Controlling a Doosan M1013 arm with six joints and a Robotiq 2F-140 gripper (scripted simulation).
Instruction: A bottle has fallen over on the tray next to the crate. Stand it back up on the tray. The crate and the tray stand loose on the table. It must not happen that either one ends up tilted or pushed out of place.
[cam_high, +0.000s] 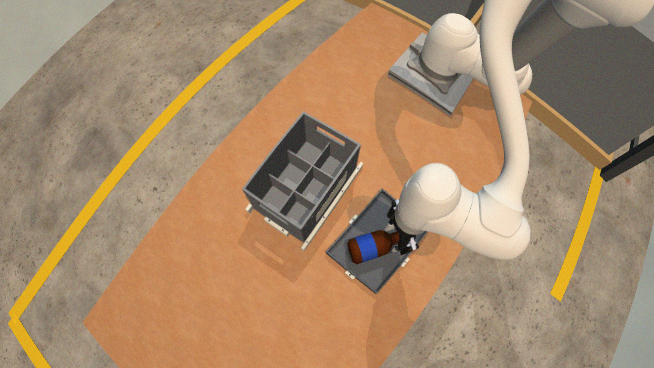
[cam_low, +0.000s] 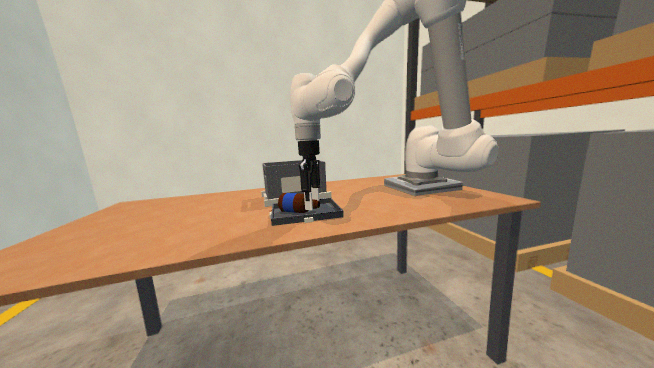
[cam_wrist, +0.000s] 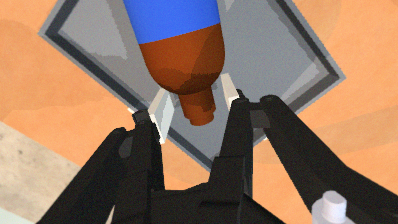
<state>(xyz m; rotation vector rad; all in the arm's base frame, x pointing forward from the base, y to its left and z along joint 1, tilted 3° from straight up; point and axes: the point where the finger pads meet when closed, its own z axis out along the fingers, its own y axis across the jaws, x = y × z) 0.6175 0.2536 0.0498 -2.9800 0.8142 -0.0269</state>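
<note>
Now: the bottle 4 cm ahead of my hand, 2 cm to the right of it and 2 cm below it. Also, from my hand: grey crate 5 cm ahead, 29 cm to the right, 2 cm above; then grey tray 3 cm ahead, 3 cm to the right, 5 cm below.
</note>
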